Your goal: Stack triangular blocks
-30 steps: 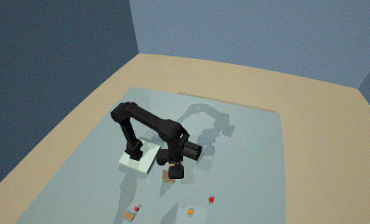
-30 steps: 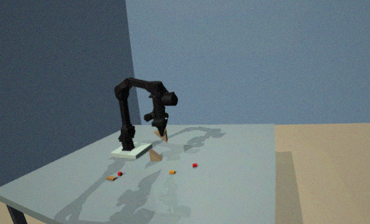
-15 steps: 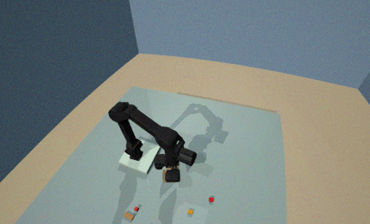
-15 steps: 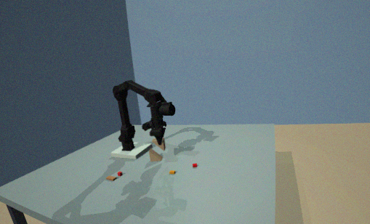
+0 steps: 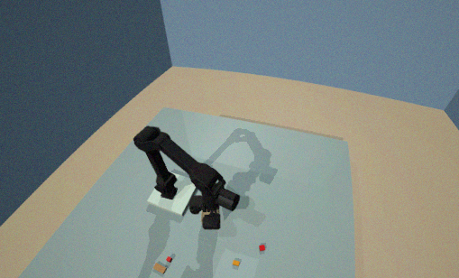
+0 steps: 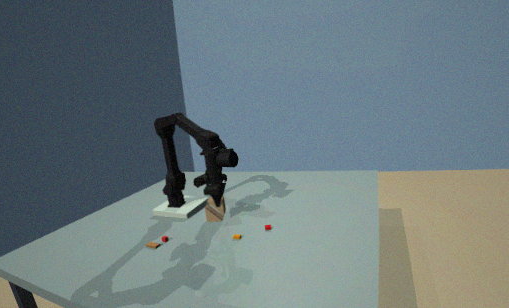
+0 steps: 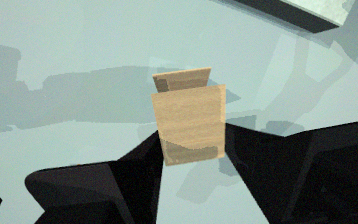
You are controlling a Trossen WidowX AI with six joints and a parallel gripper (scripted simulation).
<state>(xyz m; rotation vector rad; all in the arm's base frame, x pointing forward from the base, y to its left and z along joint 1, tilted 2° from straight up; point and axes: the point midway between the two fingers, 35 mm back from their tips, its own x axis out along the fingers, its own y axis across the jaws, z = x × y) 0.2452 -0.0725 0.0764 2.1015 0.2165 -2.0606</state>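
Right now my gripper tip is 1 cm below the triangular block. The rest, counted from my gripper tip: orange cube (12 cm ahead, 16 cm to the right, 6 cm below); then flat tan piece (16 cm behind, 25 cm to the right, 6 cm below).
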